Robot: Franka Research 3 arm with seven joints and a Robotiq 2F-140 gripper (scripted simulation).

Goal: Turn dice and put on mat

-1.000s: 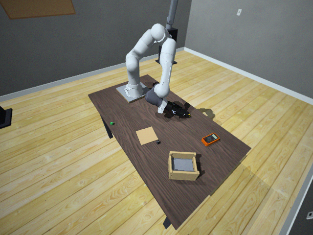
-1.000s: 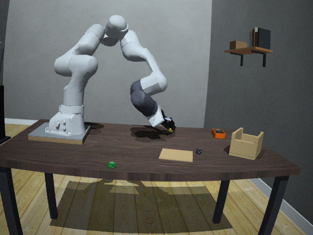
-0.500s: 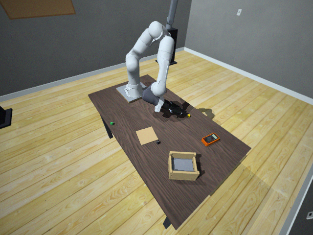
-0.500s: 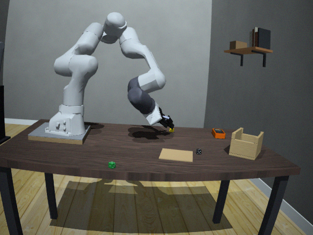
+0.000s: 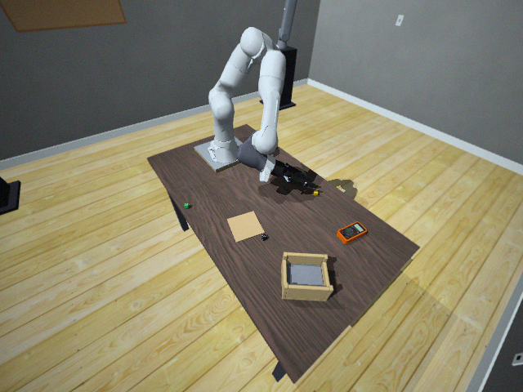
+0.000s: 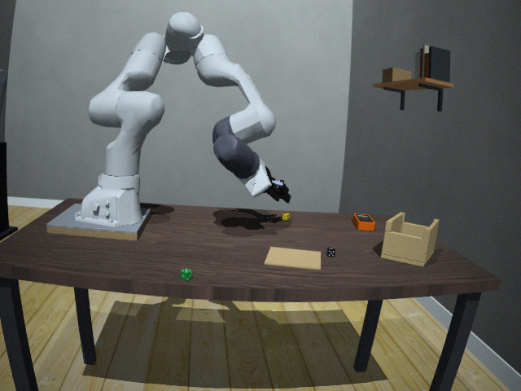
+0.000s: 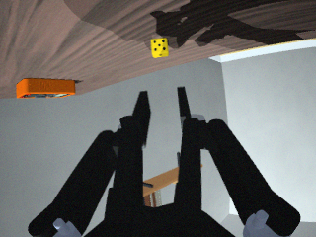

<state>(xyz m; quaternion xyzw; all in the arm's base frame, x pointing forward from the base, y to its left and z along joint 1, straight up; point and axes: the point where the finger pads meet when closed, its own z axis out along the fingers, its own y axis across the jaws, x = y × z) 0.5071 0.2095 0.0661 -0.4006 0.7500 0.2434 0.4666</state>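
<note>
Now: the yellow die 30 mm ahead of my hand, 50 mm to the left of it and 80 mm below it. From my hand the other things lie so: orange multimeter: 310 mm ahead, 80 mm below; black die: 110 mm ahead, 350 mm to the right, 80 mm below; tan mat: 390 mm to the right, 90 mm below.
</note>
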